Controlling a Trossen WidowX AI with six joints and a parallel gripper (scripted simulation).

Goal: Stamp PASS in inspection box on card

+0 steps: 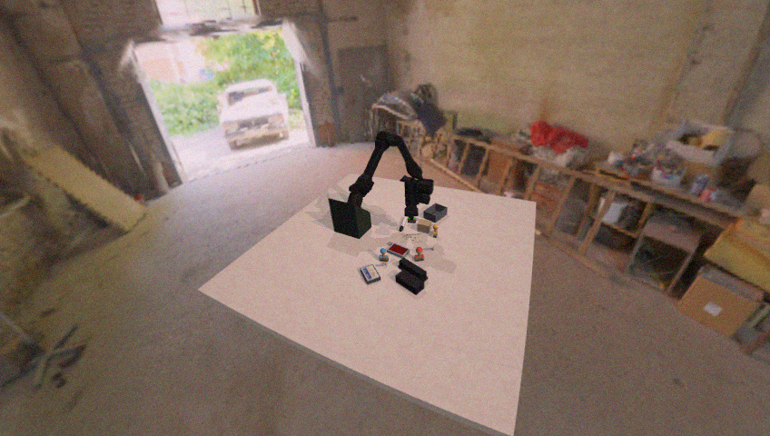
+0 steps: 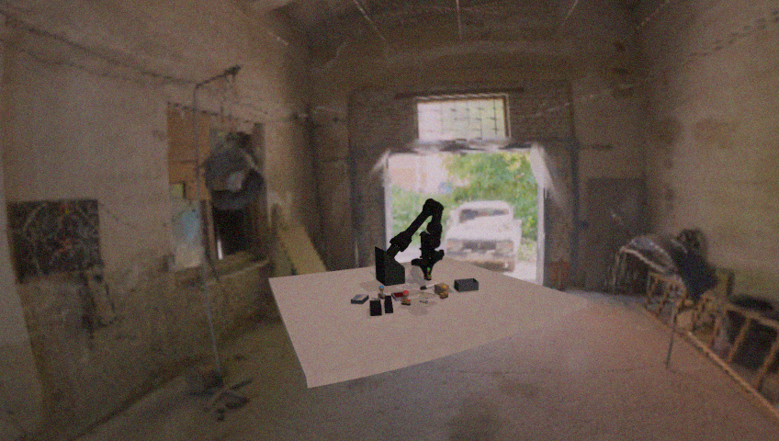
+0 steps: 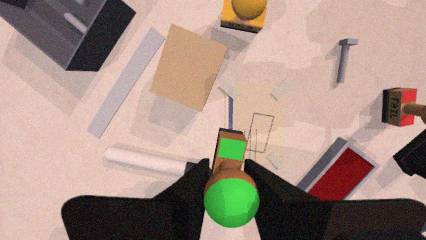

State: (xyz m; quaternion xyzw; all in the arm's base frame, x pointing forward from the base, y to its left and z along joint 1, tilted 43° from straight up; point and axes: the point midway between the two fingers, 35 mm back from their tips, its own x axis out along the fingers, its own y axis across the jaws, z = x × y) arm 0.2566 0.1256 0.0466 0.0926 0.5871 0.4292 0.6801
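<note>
My gripper tip is 70 mm past the white marker, 30 mm to the right of it and 80 mm above it. Round my gripper tip: green-knobbed stamp (right at my gripper tip); then card (20 mm ahead, 30 mm to the right, 90 mm below); then cardboard box (40 mm ahead, 60 mm to the left, 70 mm below).
</note>
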